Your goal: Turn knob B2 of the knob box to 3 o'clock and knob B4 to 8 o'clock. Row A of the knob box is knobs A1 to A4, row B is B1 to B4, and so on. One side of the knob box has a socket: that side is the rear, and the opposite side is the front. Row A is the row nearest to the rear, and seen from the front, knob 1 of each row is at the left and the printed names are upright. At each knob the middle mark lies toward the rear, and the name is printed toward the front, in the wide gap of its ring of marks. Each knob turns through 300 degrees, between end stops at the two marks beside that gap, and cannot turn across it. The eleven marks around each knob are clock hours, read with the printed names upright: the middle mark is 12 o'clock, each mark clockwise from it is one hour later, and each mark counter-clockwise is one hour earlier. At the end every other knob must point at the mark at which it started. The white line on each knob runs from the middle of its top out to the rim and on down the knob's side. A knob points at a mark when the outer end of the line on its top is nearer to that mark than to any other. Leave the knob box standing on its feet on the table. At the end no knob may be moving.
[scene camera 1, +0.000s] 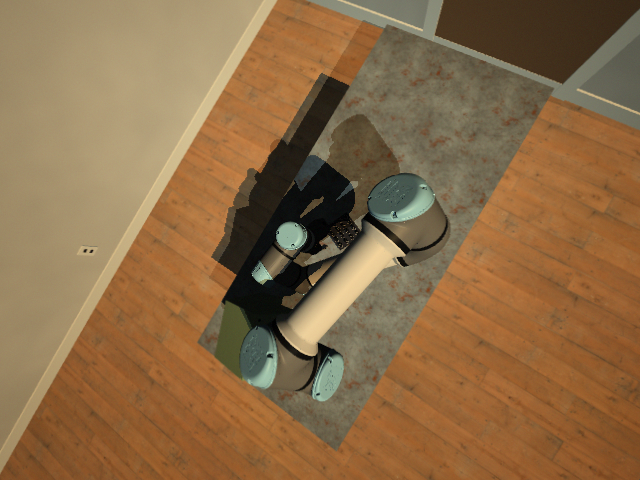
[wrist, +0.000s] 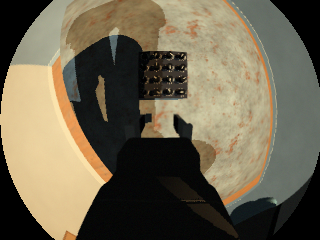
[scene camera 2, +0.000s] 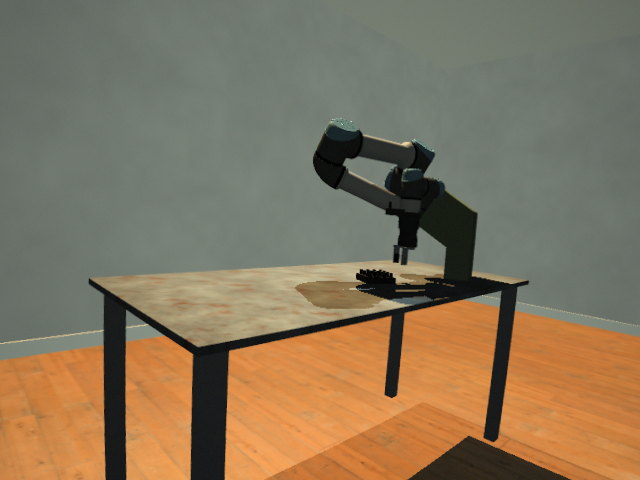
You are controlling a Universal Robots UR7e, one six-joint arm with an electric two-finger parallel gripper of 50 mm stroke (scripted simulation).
Labels:
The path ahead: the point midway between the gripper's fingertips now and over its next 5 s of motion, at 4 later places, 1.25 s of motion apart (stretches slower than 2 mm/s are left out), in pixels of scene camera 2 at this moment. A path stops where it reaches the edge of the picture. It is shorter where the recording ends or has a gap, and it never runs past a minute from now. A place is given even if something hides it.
My gripper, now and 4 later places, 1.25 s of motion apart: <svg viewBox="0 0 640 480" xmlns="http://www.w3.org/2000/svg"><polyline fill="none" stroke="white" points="399,263 397,264 395,263 389,260 382,257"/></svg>

